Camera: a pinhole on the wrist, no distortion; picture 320 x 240 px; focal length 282.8 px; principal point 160.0 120.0 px. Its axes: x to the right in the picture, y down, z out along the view. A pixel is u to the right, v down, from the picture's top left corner.
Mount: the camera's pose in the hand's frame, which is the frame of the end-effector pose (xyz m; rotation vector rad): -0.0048 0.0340 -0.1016 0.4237 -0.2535 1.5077
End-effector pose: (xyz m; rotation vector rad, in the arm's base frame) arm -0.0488 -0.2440 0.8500 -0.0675 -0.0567 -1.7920
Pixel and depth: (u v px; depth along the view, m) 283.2 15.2 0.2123
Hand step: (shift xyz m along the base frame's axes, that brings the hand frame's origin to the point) 0.0069 -0.0938 0.1269
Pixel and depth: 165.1 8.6 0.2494
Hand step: -0.0904 -0.0907 0.1226
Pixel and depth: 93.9 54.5 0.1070
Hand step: -0.0398 -0.0220 -0.0162
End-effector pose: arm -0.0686 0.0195 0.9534 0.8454 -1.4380 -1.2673
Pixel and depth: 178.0 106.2 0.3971
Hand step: -0.2804 -0.0019 -0.0821
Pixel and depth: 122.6 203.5 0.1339
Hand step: -0.0115 0.0266 -0.0435
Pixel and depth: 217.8 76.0 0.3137
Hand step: -0.2189 -0.0263 -0.0117
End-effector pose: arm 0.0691 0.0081 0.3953 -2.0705 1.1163 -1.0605
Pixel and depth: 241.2 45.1 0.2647
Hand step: 0.1715 -0.0612 -0.0430
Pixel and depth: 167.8 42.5 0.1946
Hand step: 0.1004 -0.0293 0.0211
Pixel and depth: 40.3 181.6 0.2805
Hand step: 0.1566 0.1450 0.0694
